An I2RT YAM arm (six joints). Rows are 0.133 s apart.
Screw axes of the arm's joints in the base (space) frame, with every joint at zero. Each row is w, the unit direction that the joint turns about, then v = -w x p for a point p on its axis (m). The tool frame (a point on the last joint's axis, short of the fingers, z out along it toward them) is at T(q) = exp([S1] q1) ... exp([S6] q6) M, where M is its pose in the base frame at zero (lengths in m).
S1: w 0 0 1 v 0 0 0
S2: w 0 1 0 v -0.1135 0 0.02
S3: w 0 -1 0 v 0.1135 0 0.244
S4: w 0 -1 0 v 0.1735 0 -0.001
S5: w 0 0 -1 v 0 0.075 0
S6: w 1 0 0 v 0 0.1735 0
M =
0 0 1 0.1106
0 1 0 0
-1 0 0 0.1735
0 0 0 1
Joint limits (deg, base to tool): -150..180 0..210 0..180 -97..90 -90..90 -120..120
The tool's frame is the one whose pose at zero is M.
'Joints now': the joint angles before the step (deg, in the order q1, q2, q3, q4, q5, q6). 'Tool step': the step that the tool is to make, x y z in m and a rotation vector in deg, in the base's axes. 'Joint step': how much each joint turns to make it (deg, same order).
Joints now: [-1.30 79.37 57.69 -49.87 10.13 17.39]
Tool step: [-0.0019 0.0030 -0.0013 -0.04 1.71 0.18]
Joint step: [0.70 0.29 0.17 -1.67 0.22 0.48]
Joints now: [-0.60 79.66 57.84 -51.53 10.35 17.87]
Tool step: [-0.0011 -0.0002 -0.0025 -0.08 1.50 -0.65]
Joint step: [-0.01 0.48 0.00 -1.13 0.27 0.60]
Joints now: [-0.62 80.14 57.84 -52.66 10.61 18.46]
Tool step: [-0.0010 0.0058 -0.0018 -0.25 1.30 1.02]
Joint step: [1.36 0.35 0.01 -1.01 0.33 0.28]
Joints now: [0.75 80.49 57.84 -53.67 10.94 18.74]
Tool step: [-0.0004 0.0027 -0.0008 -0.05 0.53 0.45]
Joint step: [0.63 0.16 0.00 -0.41 0.08 0.17]
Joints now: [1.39 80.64 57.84 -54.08 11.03 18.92]
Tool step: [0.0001 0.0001 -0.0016 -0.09 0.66 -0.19]
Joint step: [0.04 0.37 0.00 -0.34 0.12 0.21]
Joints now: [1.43 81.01 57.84 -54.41 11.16 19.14]
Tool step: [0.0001 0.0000 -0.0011 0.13 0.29 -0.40]
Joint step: [-0.01 0.21 -0.04 -0.12 -0.05 0.42]
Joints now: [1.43 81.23 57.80 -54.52 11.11 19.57]
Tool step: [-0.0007 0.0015 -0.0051 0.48 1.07 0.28]
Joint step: [0.28 0.48 -0.66 0.07 -0.50 0.10]
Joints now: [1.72 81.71 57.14 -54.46 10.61 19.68]
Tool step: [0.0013 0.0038 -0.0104 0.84 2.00 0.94]
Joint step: [0.73 1.59 -0.87 0.51 -0.94 -0.05]
